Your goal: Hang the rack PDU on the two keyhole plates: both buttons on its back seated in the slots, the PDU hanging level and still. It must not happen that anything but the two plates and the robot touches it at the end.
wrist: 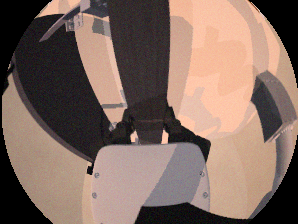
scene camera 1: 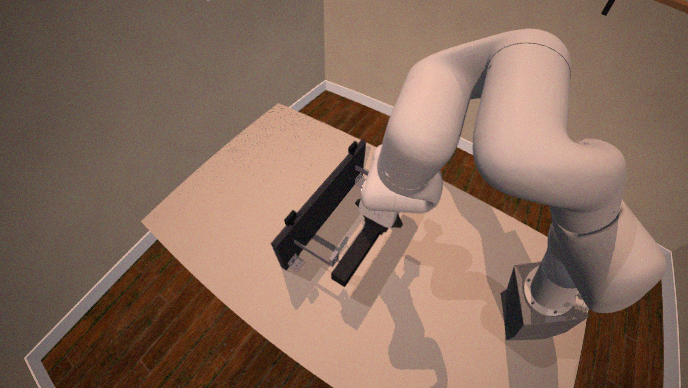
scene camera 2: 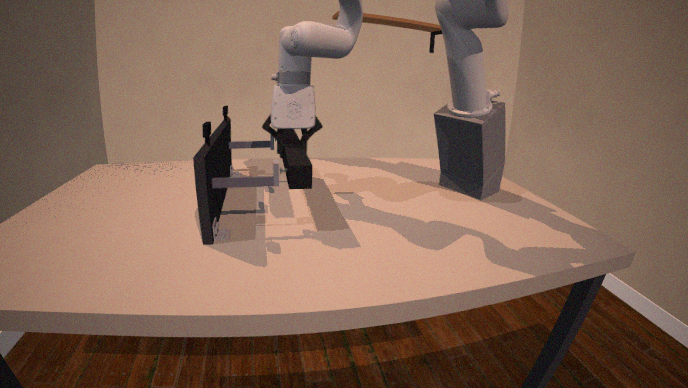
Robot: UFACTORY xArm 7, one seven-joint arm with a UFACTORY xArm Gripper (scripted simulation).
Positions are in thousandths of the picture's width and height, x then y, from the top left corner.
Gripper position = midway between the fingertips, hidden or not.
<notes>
In view: my gripper (scene camera 2: 424, 403) and a rack PDU (scene camera 2: 435, 434).
The rack PDU shows as well in scene camera 1 (scene camera 1: 505, 687). My gripper is seen too in the wrist view (wrist: 498, 475).
</notes>
